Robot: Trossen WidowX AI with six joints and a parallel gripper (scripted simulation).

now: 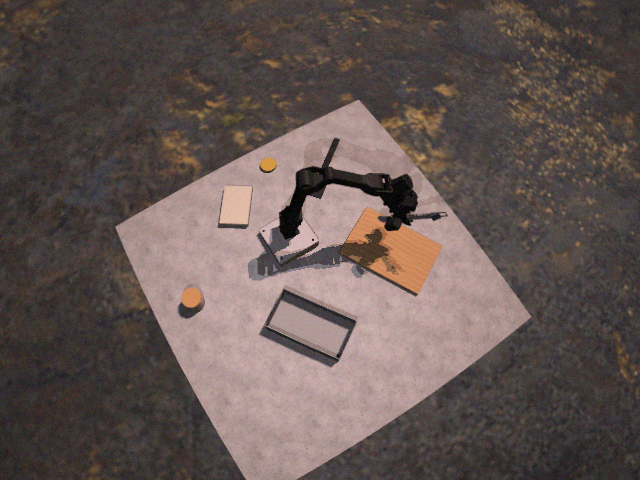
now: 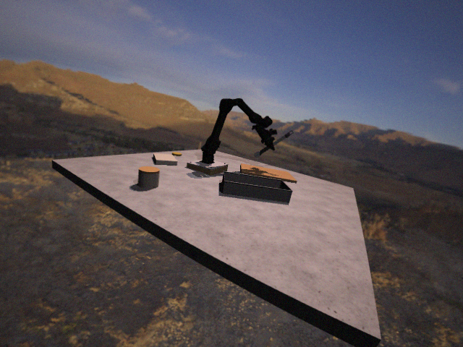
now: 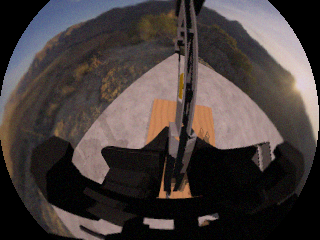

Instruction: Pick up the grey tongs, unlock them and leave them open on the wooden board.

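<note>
My gripper tip is 10 mm short of the wooden board, 70 mm to the left of it and 150 mm above it. The rest, counted from my gripper tip: roasting tin (160 mm ahead, 500 mm to the right, 130 mm below); pale flat block (440 mm behind, 570 mm to the right, 150 mm below); black spatula (450 mm behind, 160 mm to the right, 160 mm below).
</note>
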